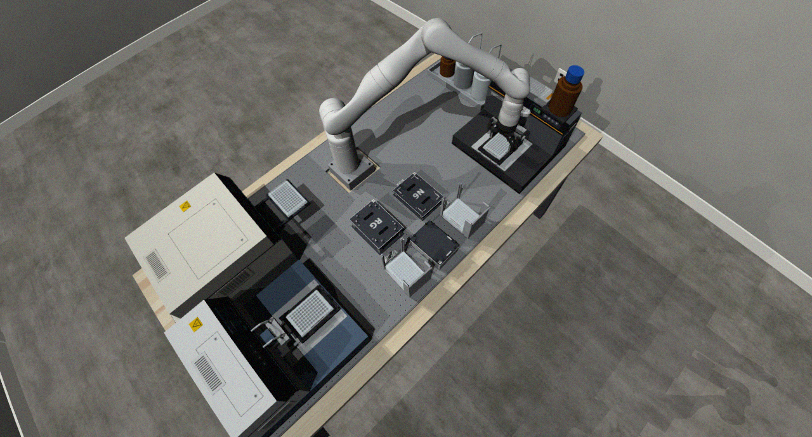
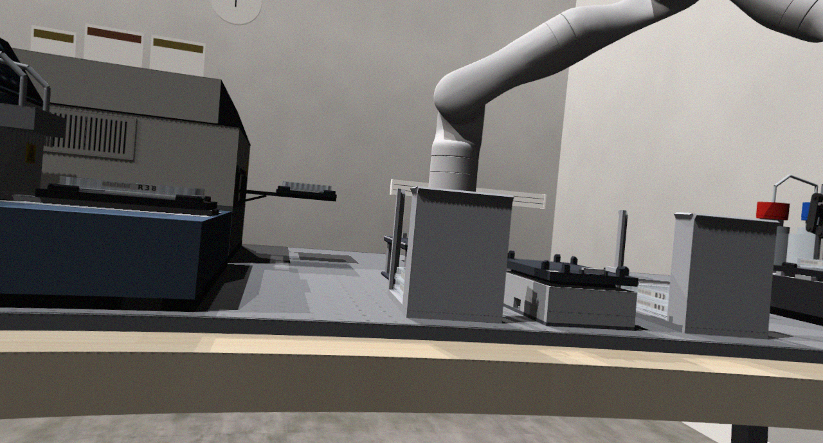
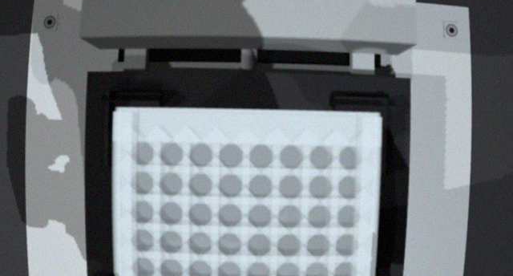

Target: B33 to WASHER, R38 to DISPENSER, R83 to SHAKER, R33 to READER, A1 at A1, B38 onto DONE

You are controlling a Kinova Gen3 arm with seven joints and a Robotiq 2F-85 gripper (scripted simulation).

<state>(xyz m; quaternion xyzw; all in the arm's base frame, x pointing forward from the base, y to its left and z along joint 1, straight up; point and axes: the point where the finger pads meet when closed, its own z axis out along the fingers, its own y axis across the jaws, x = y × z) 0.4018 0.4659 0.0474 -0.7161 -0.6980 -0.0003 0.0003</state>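
My gripper is now 10 mm above the plate R83. The rest, counted from my hand: plate B33: 330 mm to the right, 80 mm ahead, 60 mm below; then nest N6: 370 mm to the right, 100 mm behind, 60 mm below; then brown bottle: 200 mm above, 170 mm to the left, 110 mm ahead.
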